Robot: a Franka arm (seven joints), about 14 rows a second.
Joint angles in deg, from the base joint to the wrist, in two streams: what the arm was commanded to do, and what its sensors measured. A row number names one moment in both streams.
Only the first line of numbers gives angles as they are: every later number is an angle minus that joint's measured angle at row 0.
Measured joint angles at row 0: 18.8 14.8 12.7 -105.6 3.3 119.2 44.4
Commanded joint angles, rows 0 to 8: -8.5 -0.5 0.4 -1.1 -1.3 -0.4 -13.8; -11.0 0.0 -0.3 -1.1 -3.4 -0.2 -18.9; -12.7 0.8 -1.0 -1.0 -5.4 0.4 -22.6; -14.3 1.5 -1.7 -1.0 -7.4 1.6 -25.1; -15.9 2.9 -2.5 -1.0 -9.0 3.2 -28.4; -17.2 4.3 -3.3 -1.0 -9.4 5.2 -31.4; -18.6 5.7 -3.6 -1.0 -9.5 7.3 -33.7; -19.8 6.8 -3.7 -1.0 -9.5 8.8 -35.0; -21.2 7.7 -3.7 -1.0 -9.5 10.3 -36.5
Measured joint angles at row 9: -19.0 6.0 -4.3 -1.0 -8.5 7.6 -33.6
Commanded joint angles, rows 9 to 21: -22.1 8.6 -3.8 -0.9 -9.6 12.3 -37.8; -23.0 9.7 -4.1 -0.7 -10.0 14.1 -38.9; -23.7 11.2 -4.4 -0.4 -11.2 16.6 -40.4; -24.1 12.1 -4.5 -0.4 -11.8 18.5 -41.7; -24.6 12.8 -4.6 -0.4 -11.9 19.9 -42.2; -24.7 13.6 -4.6 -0.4 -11.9 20.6 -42.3; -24.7 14.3 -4.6 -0.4 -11.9 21.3 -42.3; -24.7 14.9 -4.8 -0.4 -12.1 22.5 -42.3; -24.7 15.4 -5.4 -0.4 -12.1 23.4 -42.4; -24.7 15.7 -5.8 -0.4 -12.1 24.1 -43.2; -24.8 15.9 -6.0 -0.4 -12.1 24.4 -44.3; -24.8 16.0 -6.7 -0.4 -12.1 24.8 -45.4; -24.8 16.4 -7.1 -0.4 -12.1 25.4 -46.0
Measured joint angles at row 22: -24.2 15.8 -6.6 -0.9 -11.3 24.1 -43.8
